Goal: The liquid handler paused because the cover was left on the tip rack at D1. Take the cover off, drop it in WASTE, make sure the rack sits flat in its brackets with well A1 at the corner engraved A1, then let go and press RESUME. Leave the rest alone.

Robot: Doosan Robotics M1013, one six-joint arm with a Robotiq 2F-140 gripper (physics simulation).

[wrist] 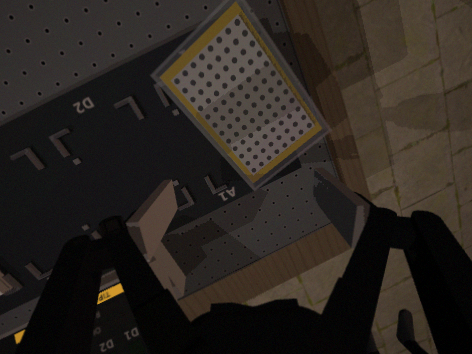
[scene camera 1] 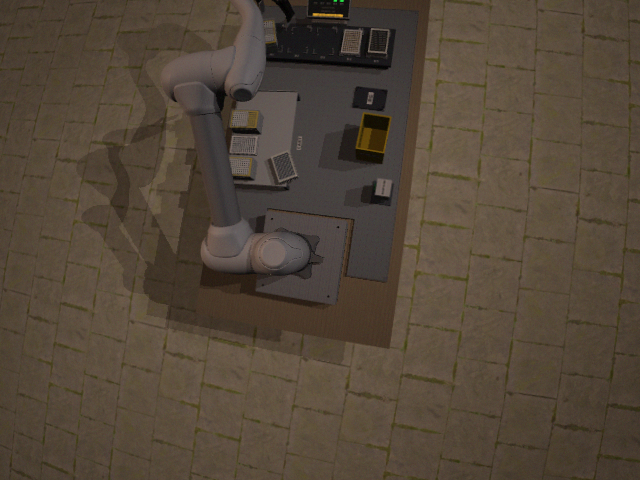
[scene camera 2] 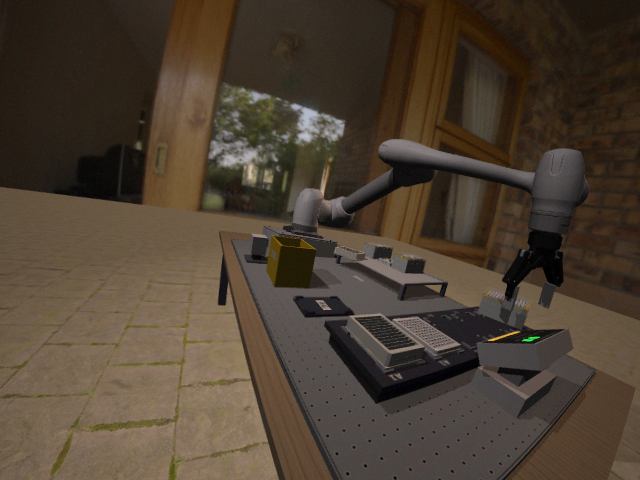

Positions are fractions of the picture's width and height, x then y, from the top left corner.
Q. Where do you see a grey platform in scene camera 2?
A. At 0.63, 0.58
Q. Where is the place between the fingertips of my gripper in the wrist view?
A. At 0.52, 0.54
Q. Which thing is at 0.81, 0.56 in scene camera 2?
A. My gripper.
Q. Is my gripper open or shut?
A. Open.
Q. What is my gripper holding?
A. Nothing.
